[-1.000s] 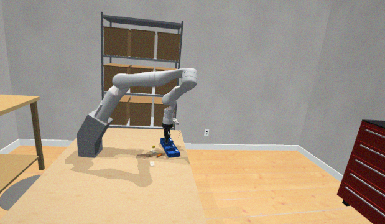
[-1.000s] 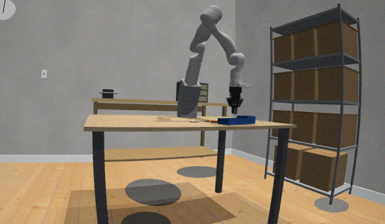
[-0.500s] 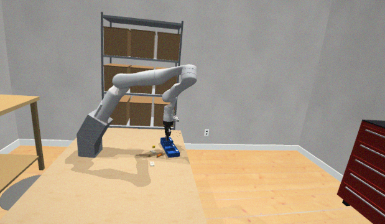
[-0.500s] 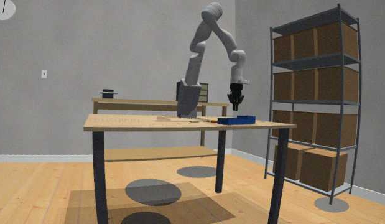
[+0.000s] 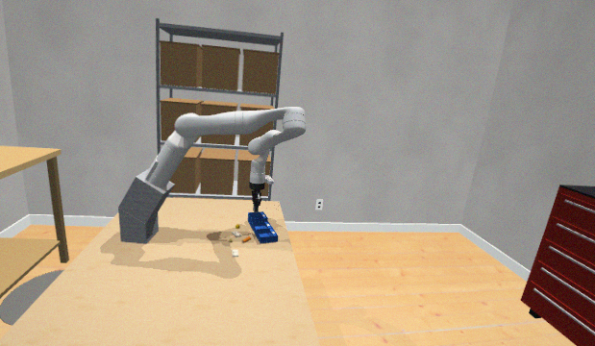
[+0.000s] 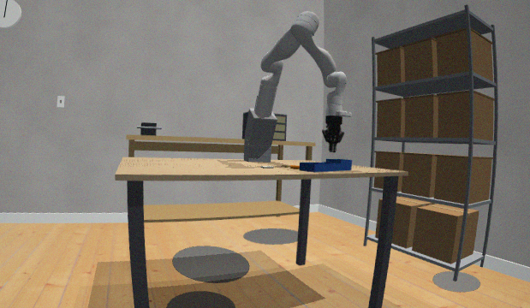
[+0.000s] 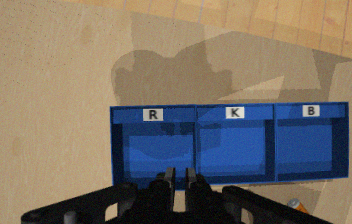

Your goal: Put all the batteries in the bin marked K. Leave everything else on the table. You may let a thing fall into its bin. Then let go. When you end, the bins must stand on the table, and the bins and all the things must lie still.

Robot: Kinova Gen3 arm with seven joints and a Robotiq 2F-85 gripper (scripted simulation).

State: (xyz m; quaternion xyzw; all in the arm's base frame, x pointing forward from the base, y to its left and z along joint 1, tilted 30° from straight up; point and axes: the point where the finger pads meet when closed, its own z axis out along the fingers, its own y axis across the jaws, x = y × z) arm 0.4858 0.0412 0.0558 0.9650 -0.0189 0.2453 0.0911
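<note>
Now: hand 8 cm past the orange battery, 15 cm to the left of it and 9 cm above it. Also, from my hand: round black-and-yellow thing (15 cm behind, 14 cm to the right, 9 cm below); then yellow die (9 cm behind, 1 cm to the right, 9 cm below); then blue bin (2 cm ahead, 6 cm to the right, 7 cm below).
</note>
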